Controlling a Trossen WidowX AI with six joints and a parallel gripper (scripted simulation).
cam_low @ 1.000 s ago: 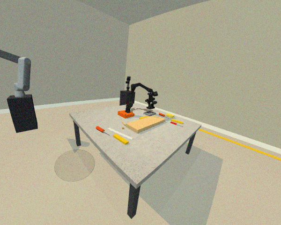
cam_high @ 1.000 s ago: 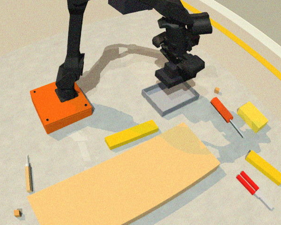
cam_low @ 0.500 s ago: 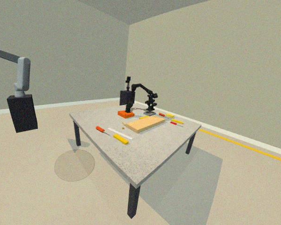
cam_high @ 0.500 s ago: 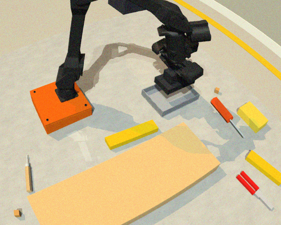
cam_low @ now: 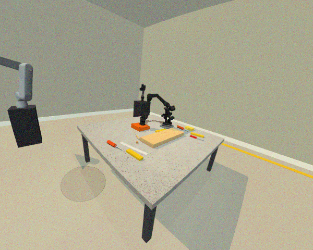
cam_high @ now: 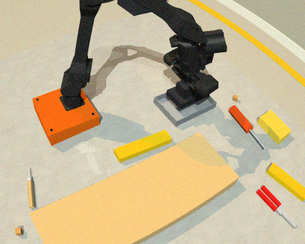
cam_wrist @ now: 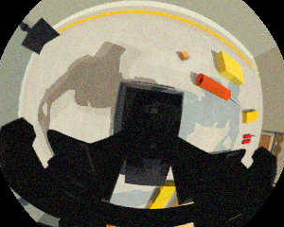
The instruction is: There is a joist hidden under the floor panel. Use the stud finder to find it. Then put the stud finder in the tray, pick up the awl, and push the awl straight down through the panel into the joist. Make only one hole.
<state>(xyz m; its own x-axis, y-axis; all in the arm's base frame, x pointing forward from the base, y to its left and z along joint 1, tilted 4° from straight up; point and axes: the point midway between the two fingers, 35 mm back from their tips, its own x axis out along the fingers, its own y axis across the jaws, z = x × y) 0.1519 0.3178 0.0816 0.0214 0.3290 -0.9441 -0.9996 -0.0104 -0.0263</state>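
The grey tray lies 50 mm below my gripper tip and 10 mm to the right of it. From my gripper tip the other things lie so: stud finder 20 mm above, 10 mm to the left; awl 560 mm to the right, 60 mm below, 30 mm ahead.
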